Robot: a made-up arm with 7 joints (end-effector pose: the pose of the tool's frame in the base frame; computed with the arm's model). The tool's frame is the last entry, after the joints. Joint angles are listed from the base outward.
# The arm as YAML. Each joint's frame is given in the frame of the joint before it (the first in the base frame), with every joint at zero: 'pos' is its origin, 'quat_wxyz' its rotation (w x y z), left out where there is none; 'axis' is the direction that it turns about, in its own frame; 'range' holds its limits. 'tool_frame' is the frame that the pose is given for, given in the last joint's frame.
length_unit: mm
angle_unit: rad
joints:
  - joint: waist
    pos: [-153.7, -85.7, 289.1]
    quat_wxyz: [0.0, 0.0, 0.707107, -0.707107]
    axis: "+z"
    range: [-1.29, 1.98]
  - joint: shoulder
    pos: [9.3, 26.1, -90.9]
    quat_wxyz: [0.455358, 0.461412, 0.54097, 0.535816]
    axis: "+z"
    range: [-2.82, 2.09]
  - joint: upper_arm
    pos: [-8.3, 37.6, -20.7]
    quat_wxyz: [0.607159, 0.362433, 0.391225, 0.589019]
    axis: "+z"
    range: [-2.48, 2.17]
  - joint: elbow
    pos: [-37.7, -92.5, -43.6]
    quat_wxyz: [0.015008, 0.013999, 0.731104, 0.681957]
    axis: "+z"
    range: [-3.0, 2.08]
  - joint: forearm
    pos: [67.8, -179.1, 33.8]
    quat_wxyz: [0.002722, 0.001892, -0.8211, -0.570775]
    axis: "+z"
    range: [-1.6, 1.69]
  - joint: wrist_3
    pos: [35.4, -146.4, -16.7]
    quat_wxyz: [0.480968, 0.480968, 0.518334, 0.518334]
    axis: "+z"
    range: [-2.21, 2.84]
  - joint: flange
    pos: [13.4, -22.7, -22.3]
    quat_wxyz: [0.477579, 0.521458, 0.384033, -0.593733]
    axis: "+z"
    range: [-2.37, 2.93]
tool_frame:
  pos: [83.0, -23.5, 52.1]
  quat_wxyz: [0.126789, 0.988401, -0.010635, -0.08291]
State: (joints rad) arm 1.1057 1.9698 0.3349 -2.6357 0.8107 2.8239 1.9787
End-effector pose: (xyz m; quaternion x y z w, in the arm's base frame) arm -0.1837 -0.1581 0.4295 0.5989 -0.3758 -0.2567 0.6589
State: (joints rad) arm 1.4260 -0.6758 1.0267 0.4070 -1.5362 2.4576 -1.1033
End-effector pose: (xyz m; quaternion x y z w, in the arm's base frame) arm -0.2293 -0.0088 0.5679 0.1142 -0.2704 -0.9550 0.0420
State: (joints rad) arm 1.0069 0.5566 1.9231 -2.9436 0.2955 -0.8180 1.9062
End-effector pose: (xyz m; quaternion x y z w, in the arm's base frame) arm -0.0840 -0.2521 0.0589 -0.6478 -0.0710 0.3168 0.6892
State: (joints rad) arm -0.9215 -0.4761 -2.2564 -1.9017 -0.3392 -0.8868 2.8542
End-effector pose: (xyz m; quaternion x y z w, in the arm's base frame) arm -0.0751 0.3122 0.2928 0.1255 0.8312 -0.5202 0.1508
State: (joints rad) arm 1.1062 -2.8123 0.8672 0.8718 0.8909 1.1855 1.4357
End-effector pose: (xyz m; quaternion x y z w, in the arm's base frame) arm -0.0522 -0.0373 0.5187 0.0473 0.5776 0.7331 0.3560
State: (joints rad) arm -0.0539 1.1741 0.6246 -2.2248 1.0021 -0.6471 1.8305
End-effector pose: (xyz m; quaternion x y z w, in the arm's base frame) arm -0.3034 -0.2159 0.4061 0.2787 0.4015 0.8541 0.1778
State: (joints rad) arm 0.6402 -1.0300 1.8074 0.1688 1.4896 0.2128 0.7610
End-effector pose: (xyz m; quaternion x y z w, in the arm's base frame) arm -0.0245 -0.3260 0.4314 -0.9836 0.1382 0.0470 0.1058
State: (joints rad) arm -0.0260 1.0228 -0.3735 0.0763 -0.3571 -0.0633 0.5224
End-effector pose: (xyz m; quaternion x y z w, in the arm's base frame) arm 0.0382 0.3872 0.2417 0.2454 0.8722 -0.4230 0.0129
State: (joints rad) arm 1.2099 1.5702 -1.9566 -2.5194 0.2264 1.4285 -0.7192
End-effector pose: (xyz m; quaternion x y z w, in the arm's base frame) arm 0.0282 -0.1935 0.3070 -0.9301 0.2702 -0.2374 0.0741
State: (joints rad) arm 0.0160 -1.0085 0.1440 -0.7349 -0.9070 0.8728 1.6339
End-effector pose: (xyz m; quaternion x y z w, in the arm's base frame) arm 0.0232 -0.2055 0.3432 -0.0457 0.3489 0.8107 0.4678
